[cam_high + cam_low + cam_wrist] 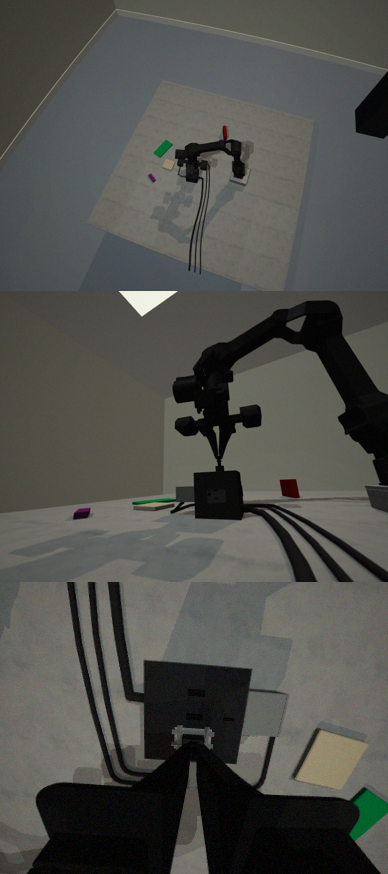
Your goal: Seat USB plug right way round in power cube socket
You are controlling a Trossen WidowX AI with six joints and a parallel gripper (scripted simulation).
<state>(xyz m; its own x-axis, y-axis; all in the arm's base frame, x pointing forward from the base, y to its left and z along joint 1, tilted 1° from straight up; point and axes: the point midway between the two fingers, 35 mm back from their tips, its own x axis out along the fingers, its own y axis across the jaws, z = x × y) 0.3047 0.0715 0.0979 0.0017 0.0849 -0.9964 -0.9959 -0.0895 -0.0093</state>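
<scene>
The USB plug lies 2 cm below my gripper tip. The rest, counted from my gripper tip: purple block (27 cm ahead, 10 cm to the left, 10 cm below); beige tile (19 cm ahead, 3 cm to the right, 10 cm below); green flat plate (27 cm ahead, 14 cm to the right, 10 cm below).
</scene>
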